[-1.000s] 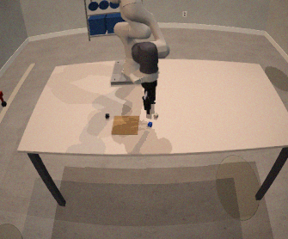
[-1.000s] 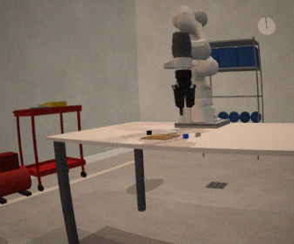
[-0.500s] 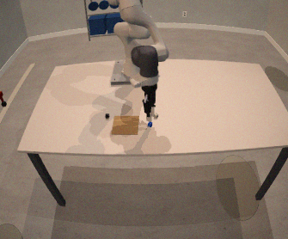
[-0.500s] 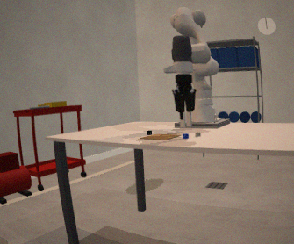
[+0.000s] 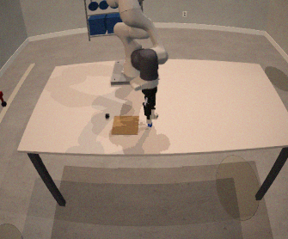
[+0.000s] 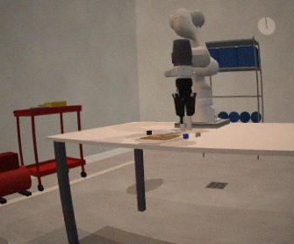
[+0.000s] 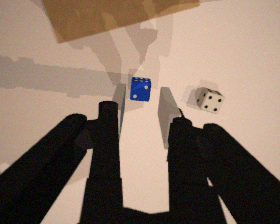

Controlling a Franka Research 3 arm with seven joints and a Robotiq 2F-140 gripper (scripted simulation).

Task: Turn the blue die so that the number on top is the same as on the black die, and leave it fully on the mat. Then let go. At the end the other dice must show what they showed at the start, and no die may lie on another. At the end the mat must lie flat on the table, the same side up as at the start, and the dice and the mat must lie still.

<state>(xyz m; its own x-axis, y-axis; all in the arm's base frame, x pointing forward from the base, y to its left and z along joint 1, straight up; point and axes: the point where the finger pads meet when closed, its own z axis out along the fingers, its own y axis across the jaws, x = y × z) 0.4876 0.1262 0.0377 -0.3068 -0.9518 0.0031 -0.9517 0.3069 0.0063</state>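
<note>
My hand is 6 cm above the blue die. Round my hand: white die: 7 cm behind, 6 cm below, 3 cm to the left; tan mat: 14 cm to the right, 6 cm below; black die: 25 cm to the right, 6 cm below, 6 cm behind.
</note>
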